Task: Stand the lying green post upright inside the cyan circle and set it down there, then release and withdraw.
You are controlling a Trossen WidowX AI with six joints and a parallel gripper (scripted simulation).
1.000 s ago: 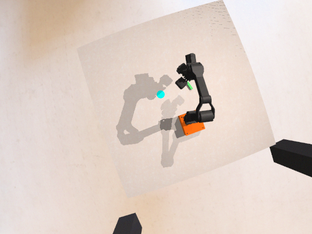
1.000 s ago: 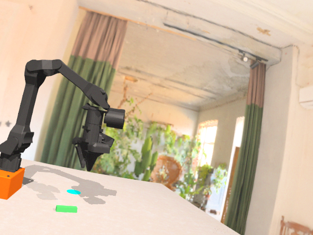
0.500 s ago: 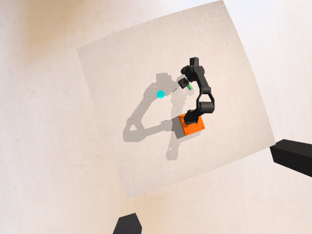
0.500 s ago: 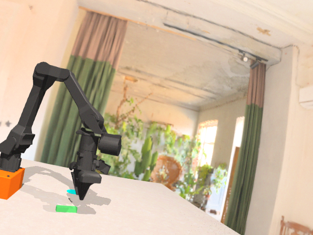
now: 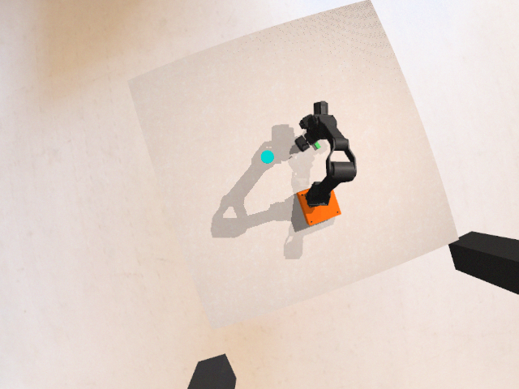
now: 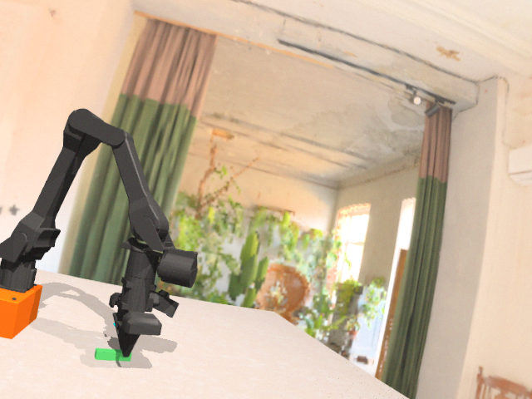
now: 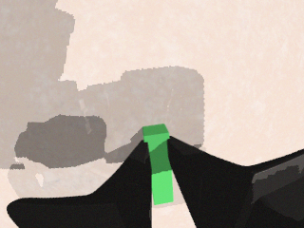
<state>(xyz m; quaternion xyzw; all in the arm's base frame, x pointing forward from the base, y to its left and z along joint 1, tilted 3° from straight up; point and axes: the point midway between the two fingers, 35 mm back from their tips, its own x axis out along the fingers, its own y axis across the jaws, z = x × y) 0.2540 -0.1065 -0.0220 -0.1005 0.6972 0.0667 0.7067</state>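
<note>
Right now my gripper tip is 1 cm past the cyan circle, 22 cm to the right of it and 1 cm above it. The rest, counted from my gripper tip: green post: 2 cm behind, 1 cm to the right.
</note>
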